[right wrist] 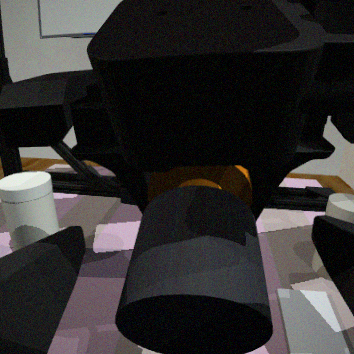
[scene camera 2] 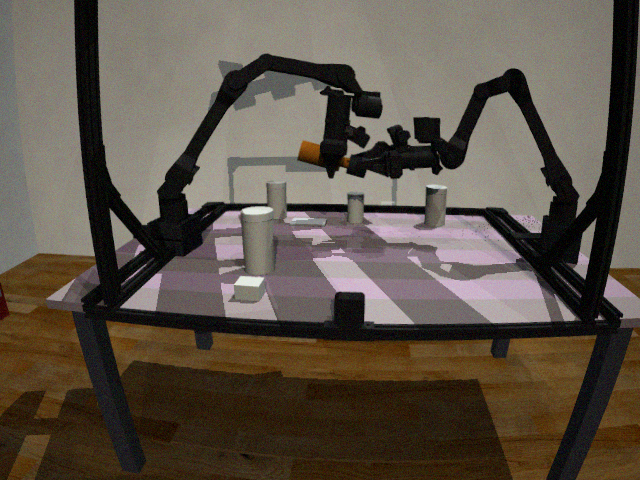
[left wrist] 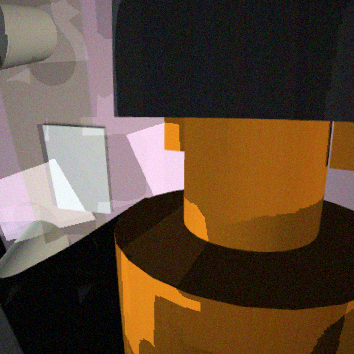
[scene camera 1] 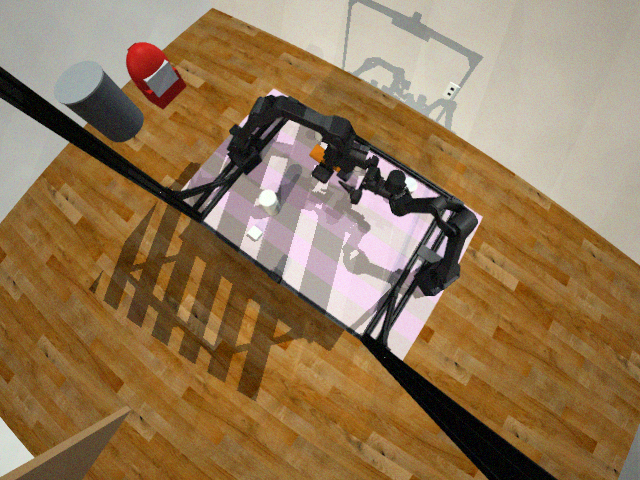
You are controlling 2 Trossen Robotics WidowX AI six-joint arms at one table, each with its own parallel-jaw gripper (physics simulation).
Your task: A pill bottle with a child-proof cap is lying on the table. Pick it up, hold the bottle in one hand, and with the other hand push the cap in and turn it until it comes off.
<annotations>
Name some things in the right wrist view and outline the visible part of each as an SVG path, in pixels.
The left gripper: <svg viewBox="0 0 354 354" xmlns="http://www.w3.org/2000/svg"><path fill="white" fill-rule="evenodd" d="M0 92L0 131L6 147L55 146L62 141L73 125L76 144L70 149L70 153L78 160L90 160L112 171L129 192L141 213L143 213L144 208L148 204L147 186L151 172L165 172L175 166L240 165L248 170L252 189L250 209L256 221L272 193L292 169L309 160L324 159L332 154L335 147L322 136L327 115L331 115L330 121L348 142L354 143L354 0L121 0L87 44L86 51L92 69L47 73L4 84Z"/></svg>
The right gripper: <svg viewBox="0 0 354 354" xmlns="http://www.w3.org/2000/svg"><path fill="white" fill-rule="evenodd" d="M81 226L68 226L0 257L0 354L47 353L75 285L84 255L85 242ZM316 215L313 218L312 242L327 273L354 316L354 223L328 215Z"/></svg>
A flat white tile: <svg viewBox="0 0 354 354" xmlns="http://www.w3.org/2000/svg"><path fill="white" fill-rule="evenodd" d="M276 289L288 354L350 354L325 291Z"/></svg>
</annotations>
